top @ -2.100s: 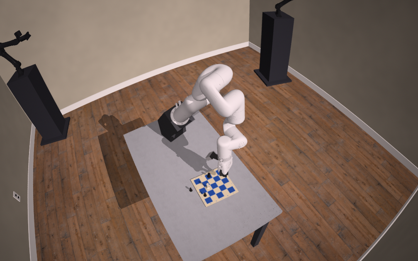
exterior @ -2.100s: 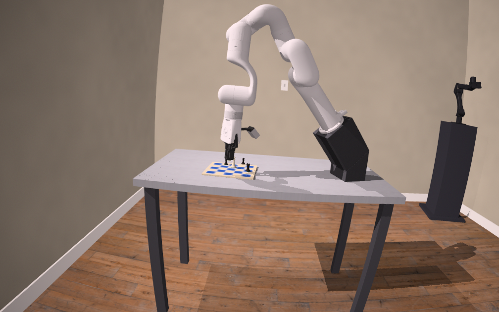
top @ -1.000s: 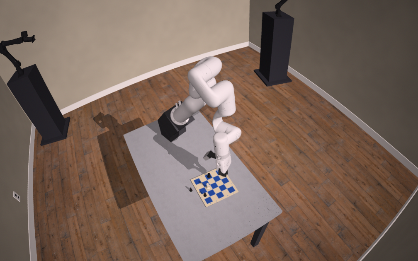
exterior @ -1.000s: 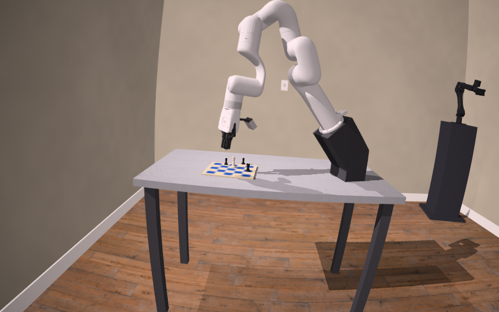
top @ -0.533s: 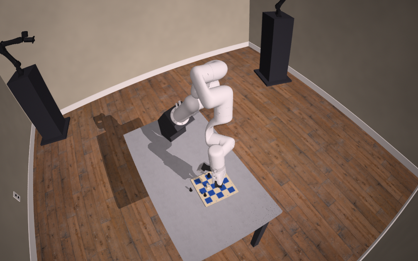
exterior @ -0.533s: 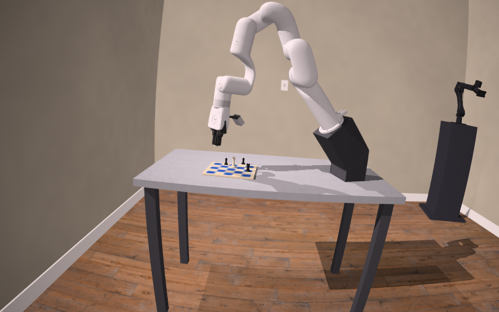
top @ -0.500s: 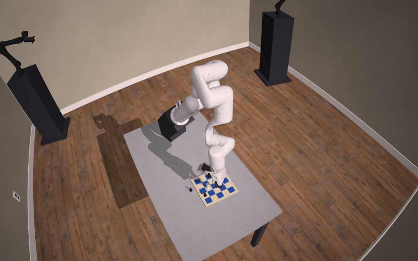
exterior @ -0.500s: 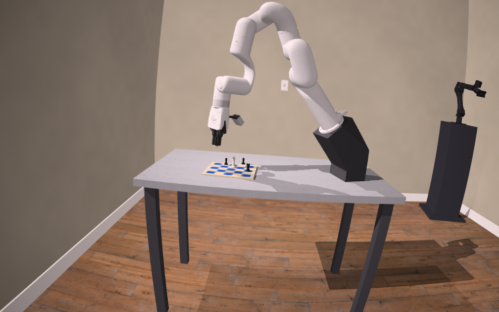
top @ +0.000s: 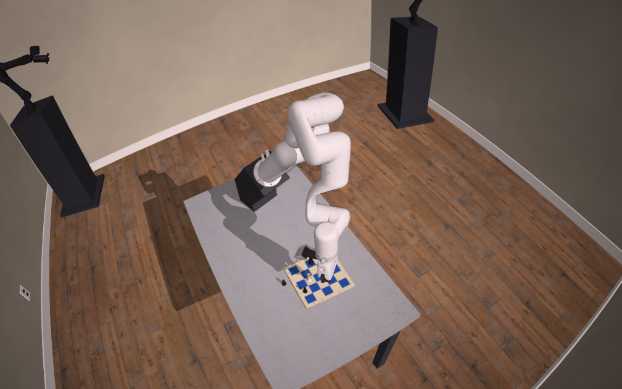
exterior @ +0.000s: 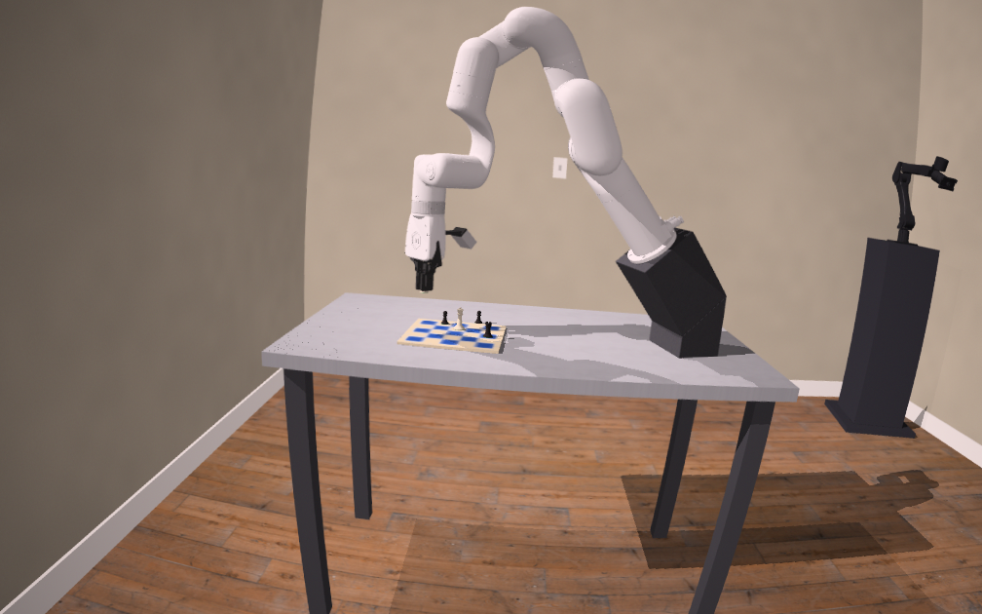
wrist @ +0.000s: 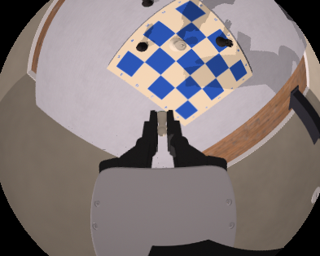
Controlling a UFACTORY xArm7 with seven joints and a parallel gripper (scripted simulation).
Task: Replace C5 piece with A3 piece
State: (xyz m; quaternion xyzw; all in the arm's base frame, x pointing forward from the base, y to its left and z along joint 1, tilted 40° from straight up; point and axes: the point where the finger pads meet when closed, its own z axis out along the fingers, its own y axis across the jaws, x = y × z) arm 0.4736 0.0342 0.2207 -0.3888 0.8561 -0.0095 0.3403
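Now: hand 12 cm above the chessboard, 7 cm past it and 1 cm to the left of it. The rest, counted from my hand: white pawn (1 cm below); tall white piece (9 cm below, 7 cm behind, 5 cm to the right).
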